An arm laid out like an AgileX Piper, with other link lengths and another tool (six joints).
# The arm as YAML. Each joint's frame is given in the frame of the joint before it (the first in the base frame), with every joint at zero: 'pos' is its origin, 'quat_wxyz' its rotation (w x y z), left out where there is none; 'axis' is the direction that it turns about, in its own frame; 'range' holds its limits. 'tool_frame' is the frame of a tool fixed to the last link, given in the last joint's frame.
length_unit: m
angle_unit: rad
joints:
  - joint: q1
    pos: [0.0, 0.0, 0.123]
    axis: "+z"
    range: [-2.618, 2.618]
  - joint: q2
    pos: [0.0, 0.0, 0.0]
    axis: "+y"
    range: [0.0, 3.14]
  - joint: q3
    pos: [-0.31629, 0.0, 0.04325]
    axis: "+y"
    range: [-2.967, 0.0]
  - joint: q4
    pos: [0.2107, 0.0, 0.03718]
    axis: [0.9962, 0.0, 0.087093]
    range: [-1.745, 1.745]
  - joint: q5
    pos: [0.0, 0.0, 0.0]
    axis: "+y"
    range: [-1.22, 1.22]
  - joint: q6
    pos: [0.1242, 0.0, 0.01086]
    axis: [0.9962, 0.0, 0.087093]
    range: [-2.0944, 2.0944]
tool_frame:
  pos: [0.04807, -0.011, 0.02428]
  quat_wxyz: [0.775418, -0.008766, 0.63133, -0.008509]
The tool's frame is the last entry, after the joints.
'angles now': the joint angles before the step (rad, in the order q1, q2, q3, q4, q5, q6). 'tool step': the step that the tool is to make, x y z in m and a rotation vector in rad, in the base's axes. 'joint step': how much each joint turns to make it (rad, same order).
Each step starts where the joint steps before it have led.
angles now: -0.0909, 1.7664, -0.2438, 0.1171, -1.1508, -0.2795
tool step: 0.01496, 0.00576, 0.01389, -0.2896, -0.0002, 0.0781
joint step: 0.0000, 0.0000, -0.0584, -0.0022, -0.0002, -0.2995
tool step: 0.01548, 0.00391, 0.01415, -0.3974, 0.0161, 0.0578
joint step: 0.0001, -0.0001, -0.0685, 0.0225, 0.0002, -0.4129
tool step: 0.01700, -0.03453, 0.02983, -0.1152, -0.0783, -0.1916
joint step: 0.0011, 0.0001, -0.1317, 0.2239, 0.0010, -0.1855
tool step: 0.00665, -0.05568, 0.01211, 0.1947, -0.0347, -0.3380
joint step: -0.0001, 0.0009, -0.2053, 0.4424, 0.1601, -0.1032
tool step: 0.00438, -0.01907, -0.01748, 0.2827, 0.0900, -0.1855
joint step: -0.0009, 0.0021, -0.1915, 0.5036, 0.2308, -0.2826
